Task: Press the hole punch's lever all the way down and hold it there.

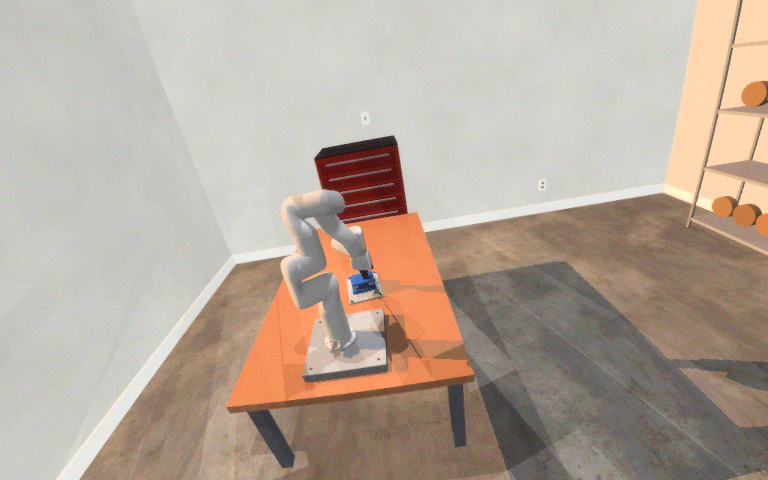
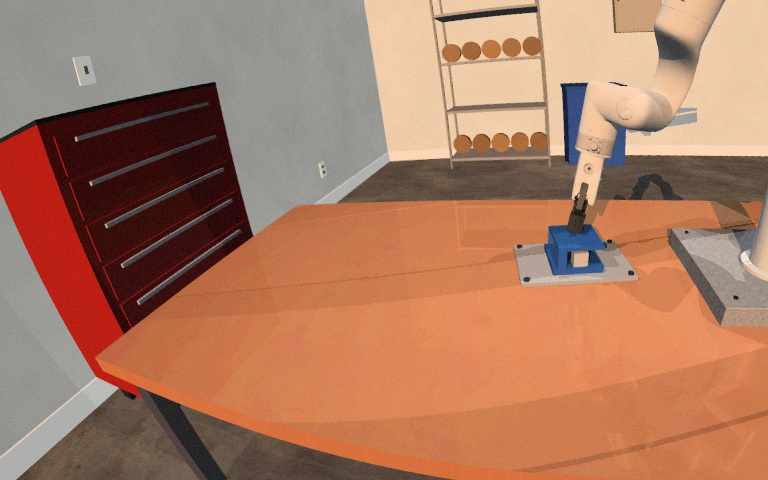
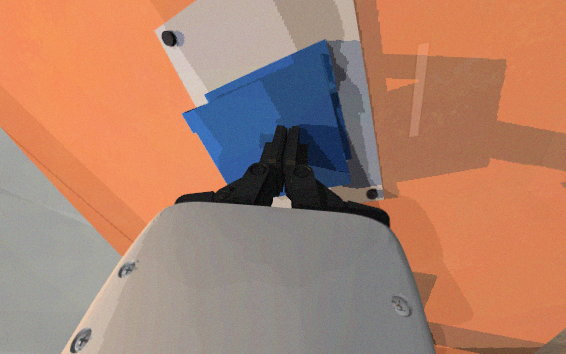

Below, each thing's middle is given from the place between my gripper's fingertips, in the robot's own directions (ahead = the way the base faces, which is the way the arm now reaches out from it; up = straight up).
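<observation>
Blue lever [image 2: 588, 240]: 2 cm below my hand and 2 cm to the left of it. Pale mounting plate [image 2: 534, 270], also measured from my hand: 2 cm to the left, 6 cm below.
</observation>
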